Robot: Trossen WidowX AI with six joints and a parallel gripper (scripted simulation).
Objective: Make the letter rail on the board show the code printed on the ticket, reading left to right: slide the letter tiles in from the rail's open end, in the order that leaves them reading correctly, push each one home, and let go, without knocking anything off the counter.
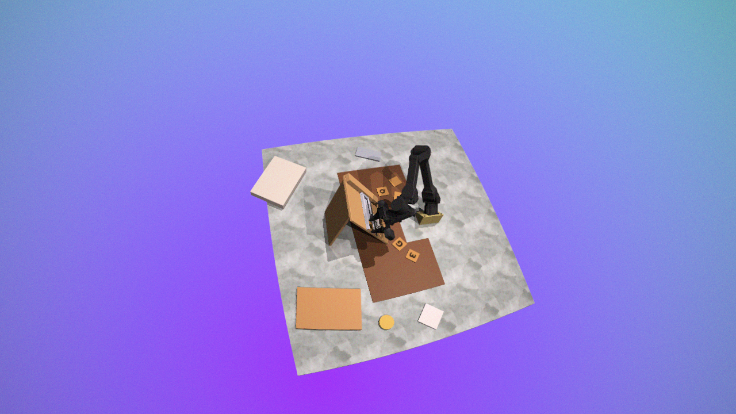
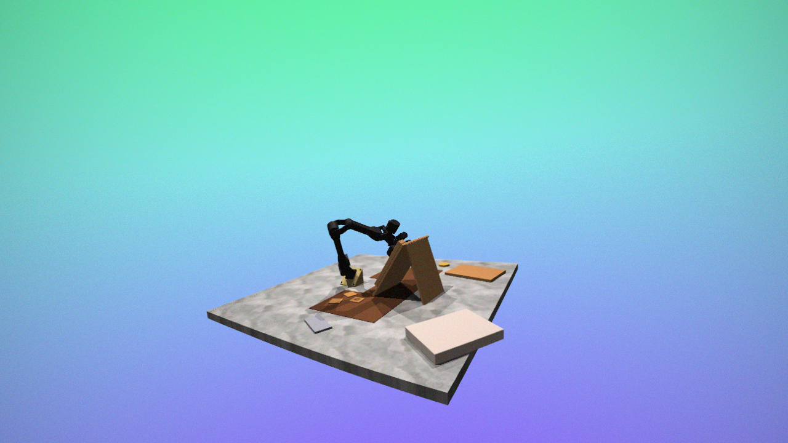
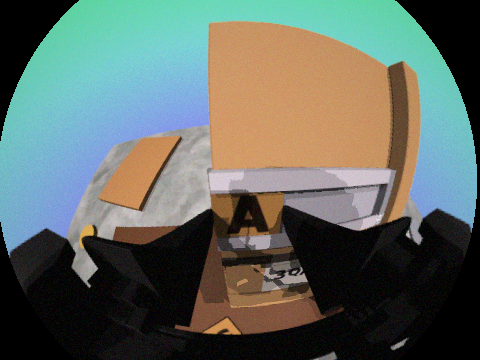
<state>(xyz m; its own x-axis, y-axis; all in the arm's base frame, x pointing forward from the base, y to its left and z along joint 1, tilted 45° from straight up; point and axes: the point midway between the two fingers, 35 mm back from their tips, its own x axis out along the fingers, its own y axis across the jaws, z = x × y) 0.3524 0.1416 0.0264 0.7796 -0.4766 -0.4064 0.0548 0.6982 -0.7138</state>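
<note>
The white ticket is 80 mm below my gripper tip, 60 mm to the right of it and 60 mm behind it. Round my gripper tip: orange panel 320 mm to the left, 250 mm ahead, 160 mm below; then brown mat 170 mm behind, 160 mm below, 70 mm to the right; then yellow disc 430 mm to the left, 150 mm below.
</note>
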